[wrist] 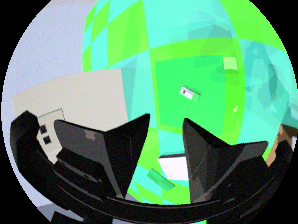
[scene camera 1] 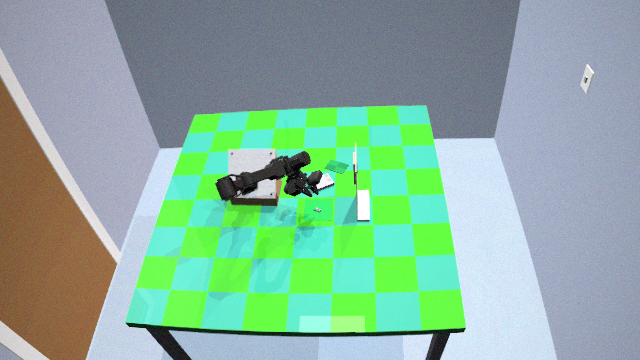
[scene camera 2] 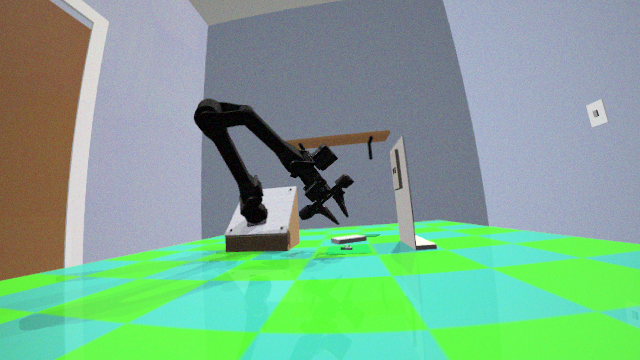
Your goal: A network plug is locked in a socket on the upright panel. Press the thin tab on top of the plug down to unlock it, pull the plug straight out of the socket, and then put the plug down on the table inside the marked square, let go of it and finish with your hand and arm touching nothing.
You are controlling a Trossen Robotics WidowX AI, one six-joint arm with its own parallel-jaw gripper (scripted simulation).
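My gripper (scene camera 2: pixel 343 220), (scene camera 1: pixel 315 195), (wrist: pixel 166 120), visible. Marked dark-green square (wrist: pixel 203 74), visible. Upright white panel (scene camera 2: pixel 406 227), (wrist: pixel 96 99), visible.
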